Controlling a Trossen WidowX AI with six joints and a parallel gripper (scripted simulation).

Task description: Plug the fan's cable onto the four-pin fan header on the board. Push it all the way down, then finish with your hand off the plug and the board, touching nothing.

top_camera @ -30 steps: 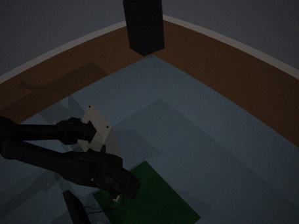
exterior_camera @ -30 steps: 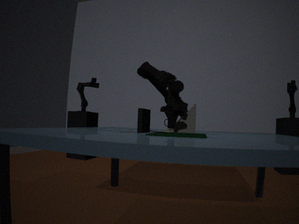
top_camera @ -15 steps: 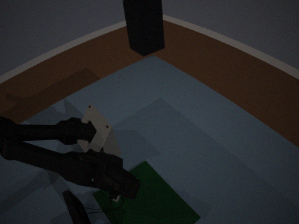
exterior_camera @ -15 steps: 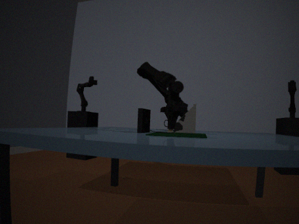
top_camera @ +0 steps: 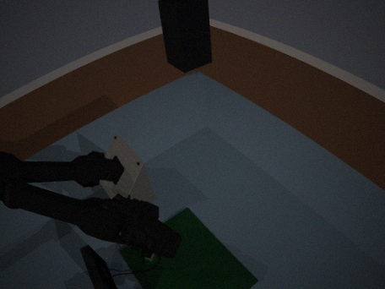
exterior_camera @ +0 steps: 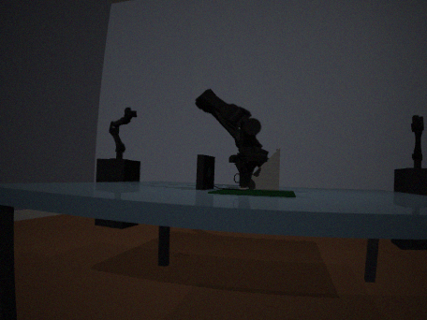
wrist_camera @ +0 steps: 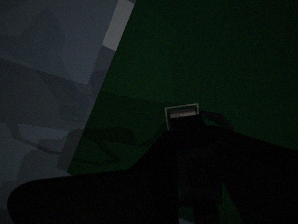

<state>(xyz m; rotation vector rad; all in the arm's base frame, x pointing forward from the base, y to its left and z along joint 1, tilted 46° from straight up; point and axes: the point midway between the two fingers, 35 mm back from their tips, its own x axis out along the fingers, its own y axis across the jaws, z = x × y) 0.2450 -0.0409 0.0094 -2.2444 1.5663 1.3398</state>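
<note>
Right now my gripper tip is 10 mm to the left of the black plug, 10 mm below it and 10 mm short of it. Also, from my gripper tip: green board (90 mm ahead, 50 mm to the left, 40 mm below); white four-pin header (30 mm below, 10 mm to the right); black fan (140 mm to the right, 30 mm above, 10 mm ahead).
</note>
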